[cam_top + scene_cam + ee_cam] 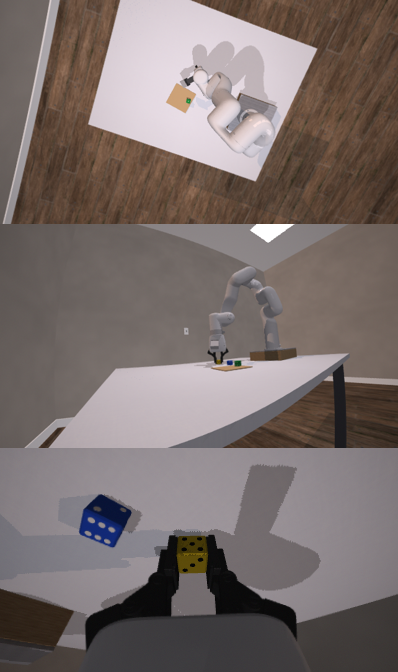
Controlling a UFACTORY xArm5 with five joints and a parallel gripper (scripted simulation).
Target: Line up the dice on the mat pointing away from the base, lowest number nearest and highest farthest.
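My hand is 9 cm short of the tan mat, 17 cm to the right of it and 3 cm above it. From my hand the other things lie so: blue die 2 cm behind, 7 cm to the left, 2 cm below; then yellow die 1 cm below; then green die 4 cm ahead, 18 cm to the left, 1 cm below.
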